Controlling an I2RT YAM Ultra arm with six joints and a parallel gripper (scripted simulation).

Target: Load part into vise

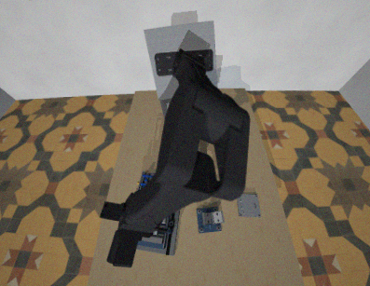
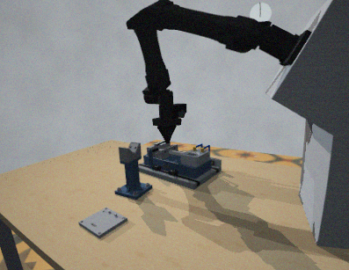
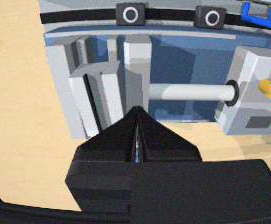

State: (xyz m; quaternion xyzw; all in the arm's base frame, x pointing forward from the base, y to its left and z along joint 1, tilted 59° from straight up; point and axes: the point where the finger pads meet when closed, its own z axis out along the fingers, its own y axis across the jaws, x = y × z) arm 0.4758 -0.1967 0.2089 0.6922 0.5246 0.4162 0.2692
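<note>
The part lies 30 mm ahead of my hand, 20 mm below it and 10 mm to the right of it. Round my hand: air cylinder rod (50 mm behind, 40 mm below, 10 mm to the left); then moving jaw (40 mm below); then work stop (40 mm to the left, 40 mm ahead, 30 mm below).
</note>
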